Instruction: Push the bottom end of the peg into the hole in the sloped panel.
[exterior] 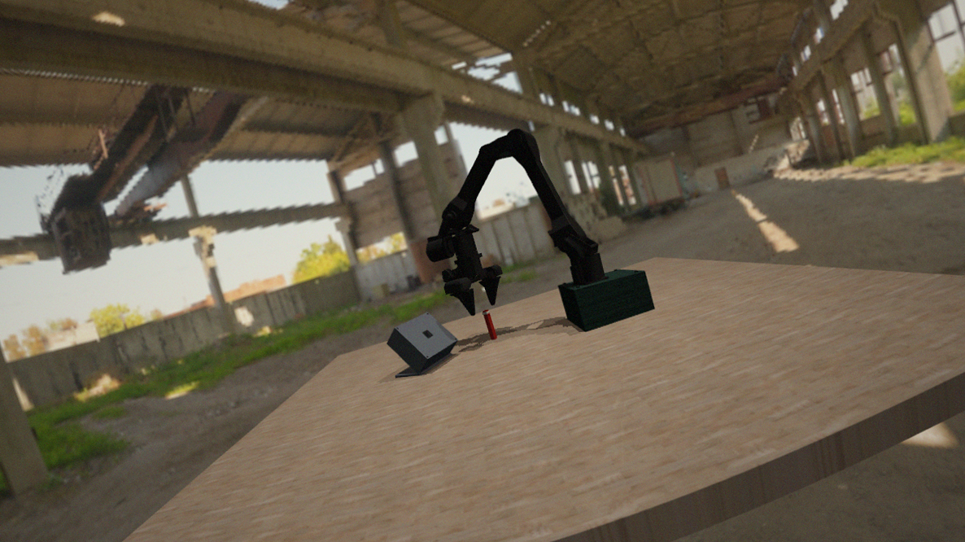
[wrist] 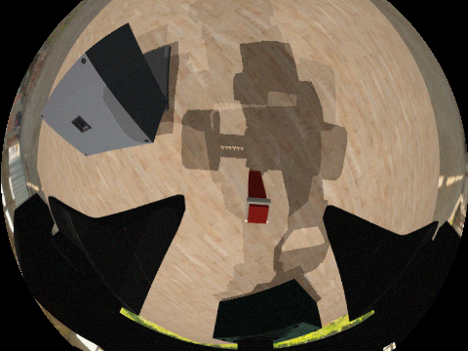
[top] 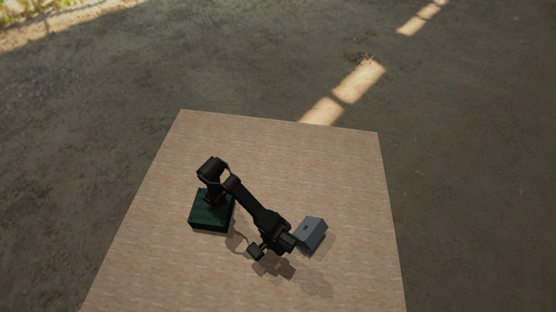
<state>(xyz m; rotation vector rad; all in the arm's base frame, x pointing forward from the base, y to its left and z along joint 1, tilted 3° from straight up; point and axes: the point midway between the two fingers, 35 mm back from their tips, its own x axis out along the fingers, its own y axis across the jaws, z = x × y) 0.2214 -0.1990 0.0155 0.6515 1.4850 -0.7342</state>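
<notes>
Now: the red peg 2 cm below my gripper tip. The rest, counted from my gripper tip: grey sloped panel 18 cm ahead, 4 cm to the left, 2 cm below.
</notes>
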